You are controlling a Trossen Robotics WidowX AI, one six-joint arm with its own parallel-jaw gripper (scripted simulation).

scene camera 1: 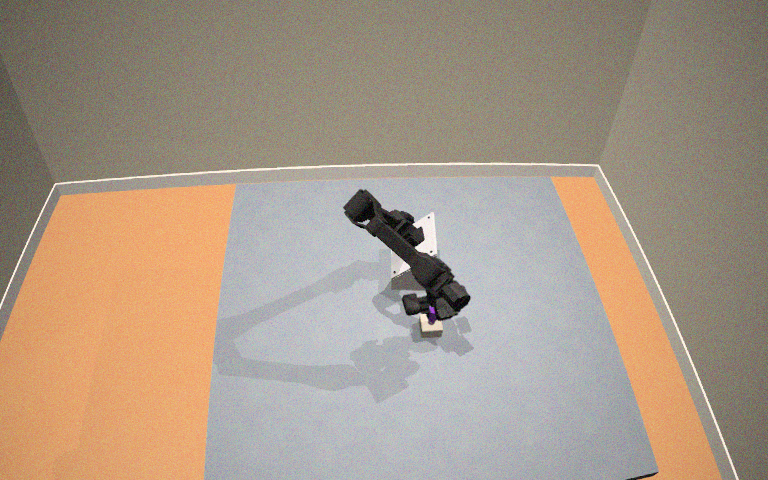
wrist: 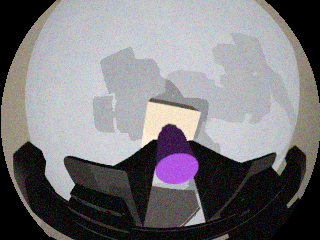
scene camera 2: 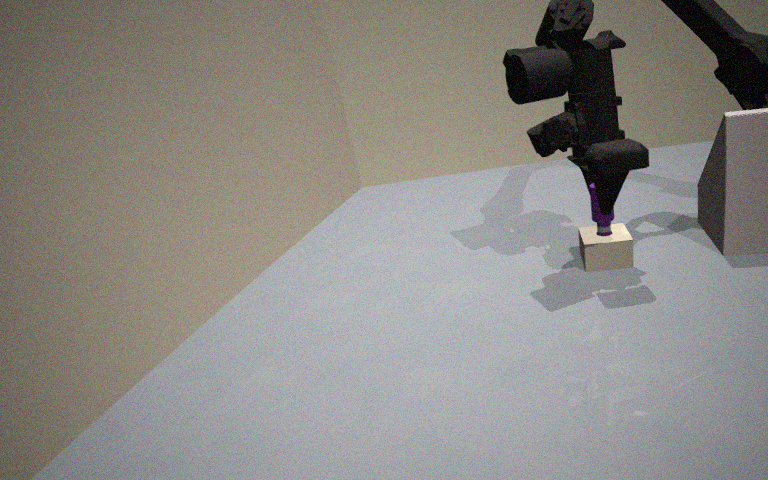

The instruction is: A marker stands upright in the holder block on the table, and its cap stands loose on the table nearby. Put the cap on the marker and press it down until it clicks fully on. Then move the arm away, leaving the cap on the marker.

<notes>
My gripper carries a purple cap. Also in view: a beige holder block.
My gripper also shows in scene camera 1 and in the wrist view.
</notes>
